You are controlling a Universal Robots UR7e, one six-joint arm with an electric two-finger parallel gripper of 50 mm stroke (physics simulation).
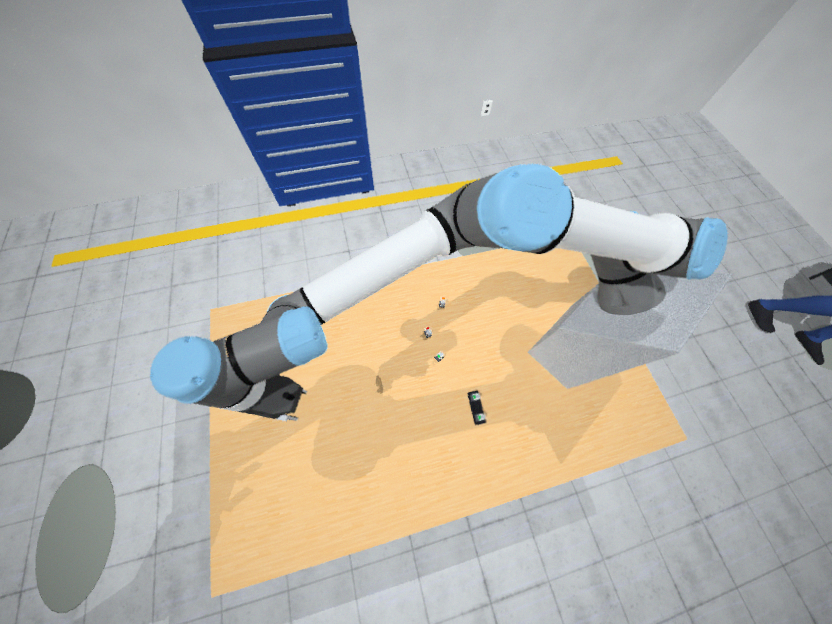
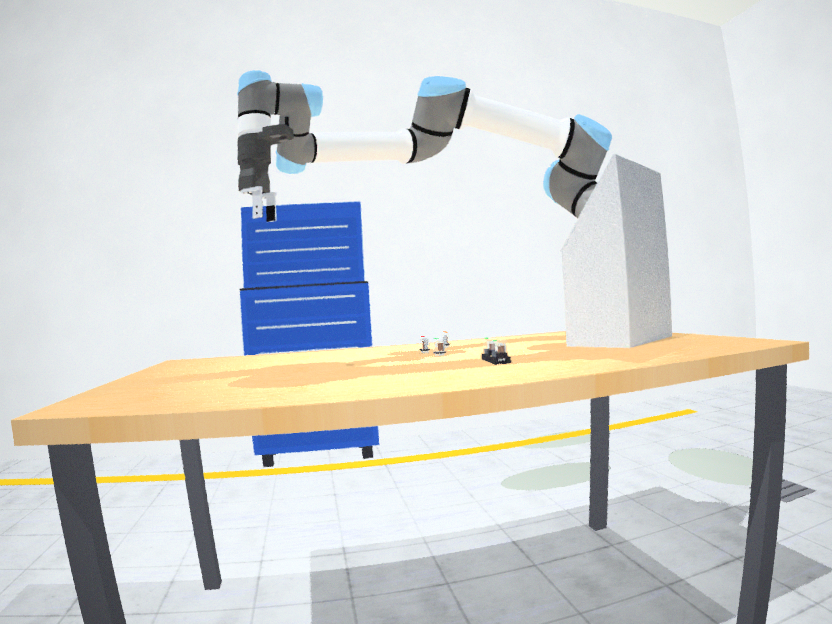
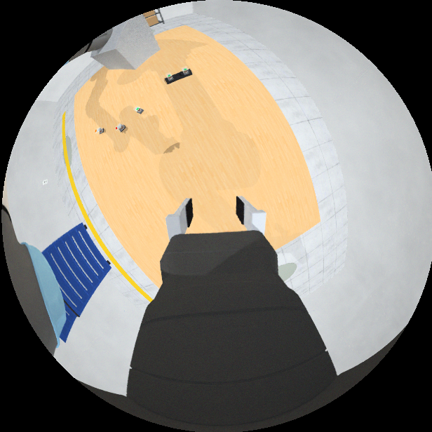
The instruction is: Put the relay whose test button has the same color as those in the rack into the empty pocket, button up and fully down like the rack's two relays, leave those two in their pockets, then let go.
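Frame: origin at the arm's base, x ahead, y left, z up, level; metres.
Seen in the pictures: gripper, between the fingertips: [image 2: 264, 219]; arm's base, origin of its link: [image 1: 630, 297] [image 2: 611, 217].
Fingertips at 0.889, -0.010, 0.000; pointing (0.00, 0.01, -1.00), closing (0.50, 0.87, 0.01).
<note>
Pixels of each thing's top centre, then the offset from my fingertips to it, as dx, dy, dz.
- black rack, centre of its top: [image 2: 495, 350] [image 1: 477, 407] -0.457, +0.129, -0.310
- loose green-button relay, centre of its top: [image 2: 438, 337] [image 1: 440, 354] -0.400, -0.070, -0.289
- red-button relay, centre of its top: [image 2: 424, 336] [image 1: 428, 330] -0.393, -0.167, -0.289
- orange-button relay, centre of its top: [image 2: 445, 332] [image 1: 443, 300] -0.484, -0.261, -0.289
A black rack [image 1: 477, 407] [image 2: 495, 359] [image 3: 178, 77] holds two green-button relays, one near each end, with the empty pocket between them. A loose green-button relay [image 1: 439, 356] [image 2: 438, 346] [image 3: 139, 110] stands on the table, the nearest loose one to the rack. A red-button relay [image 1: 428, 332] [image 2: 424, 345] [image 3: 121, 128] and an orange-button relay [image 1: 442, 302] [image 2: 444, 338] [image 3: 100, 131] stand beyond it. My gripper [image 1: 298, 405] [image 2: 264, 213] [image 3: 214, 205] is open and empty, pointing down, high above the table and well away from the relays and rack.
The wooden table [image 1: 376, 523] [image 2: 430, 399] [image 3: 280, 165] carries the grey pedestal [image 1: 604, 349] [image 2: 608, 282] [image 3: 132, 45] of my arm at one end. A blue drawer cabinet [image 1: 295, 120] [image 2: 305, 268] [image 3: 77, 270] stands on the floor behind the table.
</note>
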